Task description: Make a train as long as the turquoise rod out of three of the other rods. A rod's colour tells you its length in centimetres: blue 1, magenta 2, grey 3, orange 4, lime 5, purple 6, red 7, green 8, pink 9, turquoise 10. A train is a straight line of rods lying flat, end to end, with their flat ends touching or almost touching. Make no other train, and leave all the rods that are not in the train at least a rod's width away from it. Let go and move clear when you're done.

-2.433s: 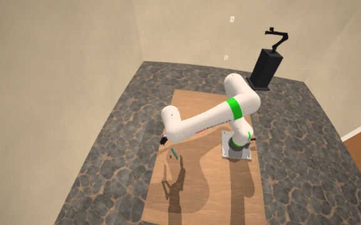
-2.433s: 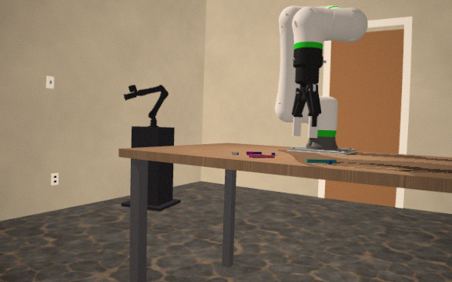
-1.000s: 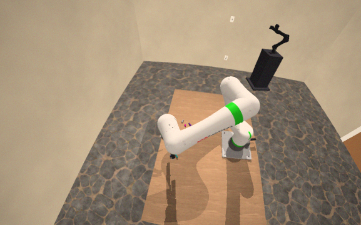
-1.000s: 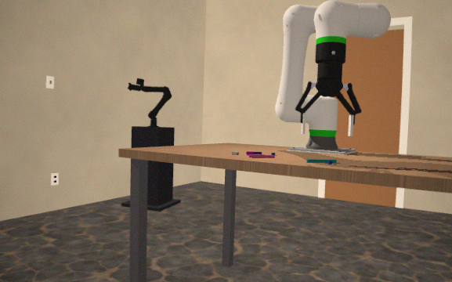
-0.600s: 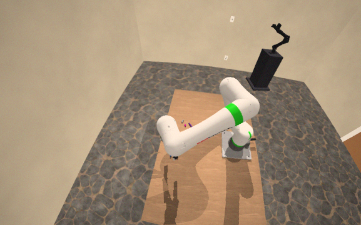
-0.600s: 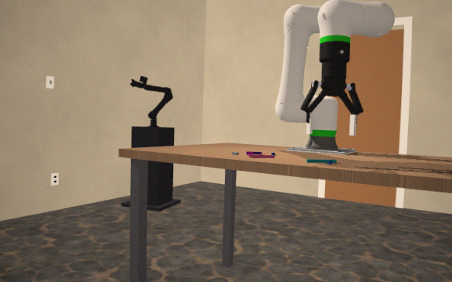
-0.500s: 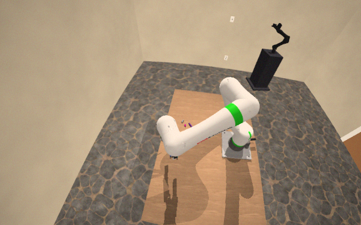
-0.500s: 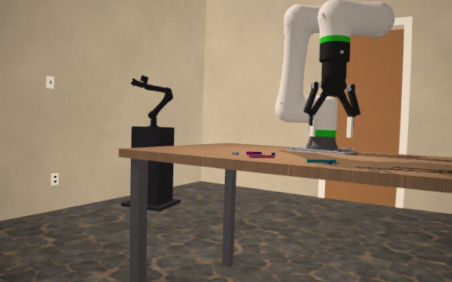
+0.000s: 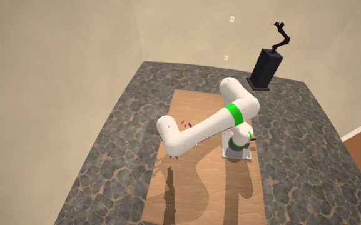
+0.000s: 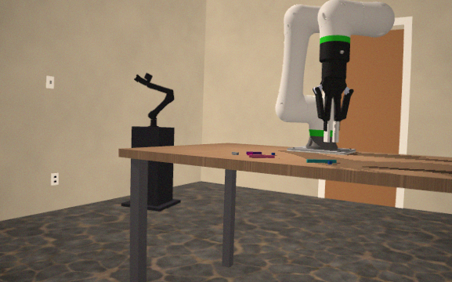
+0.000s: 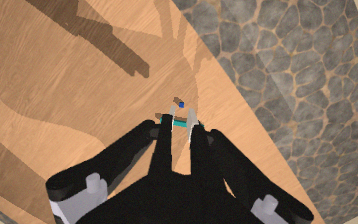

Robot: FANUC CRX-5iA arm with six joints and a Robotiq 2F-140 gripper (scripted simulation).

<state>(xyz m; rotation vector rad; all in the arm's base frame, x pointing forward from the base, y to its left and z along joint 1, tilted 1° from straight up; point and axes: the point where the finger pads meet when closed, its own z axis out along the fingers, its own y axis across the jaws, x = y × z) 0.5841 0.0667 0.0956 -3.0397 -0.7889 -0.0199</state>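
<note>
Right now my hand is 100 mm above the turquoise rod, 30 mm to the left of it and 30 mm past it. Also, from my hand: pink rod 240 mm to the right, 100 mm below, 70 mm behind; then magenta rod 300 mm to the right, 140 mm behind, 100 mm below; then purple rod 300 mm to the right, 190 mm behind, 100 mm below.
</note>
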